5 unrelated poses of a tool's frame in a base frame.
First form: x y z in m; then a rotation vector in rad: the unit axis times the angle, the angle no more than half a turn.
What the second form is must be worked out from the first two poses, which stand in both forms.
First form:
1: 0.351, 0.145, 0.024, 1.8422, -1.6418, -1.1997
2: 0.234, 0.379, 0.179, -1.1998, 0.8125, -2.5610
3: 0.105, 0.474, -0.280, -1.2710, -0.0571, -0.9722
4: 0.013, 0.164, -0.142, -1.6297, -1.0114, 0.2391
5: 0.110, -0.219, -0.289, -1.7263, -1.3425, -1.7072
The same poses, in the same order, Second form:
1: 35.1, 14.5, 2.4, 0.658, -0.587, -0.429, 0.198
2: 23.4, 37.9, 17.9, -0.406, 0.275, -0.866, 0.099
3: 10.5, 47.4, -28.0, -0.570, -0.026, -0.436, 0.696
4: 1.3, 16.4, -14.2, -0.694, -0.431, 0.102, 0.568
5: 11.0, -21.9, -28.9, -0.612, -0.476, -0.605, 0.183
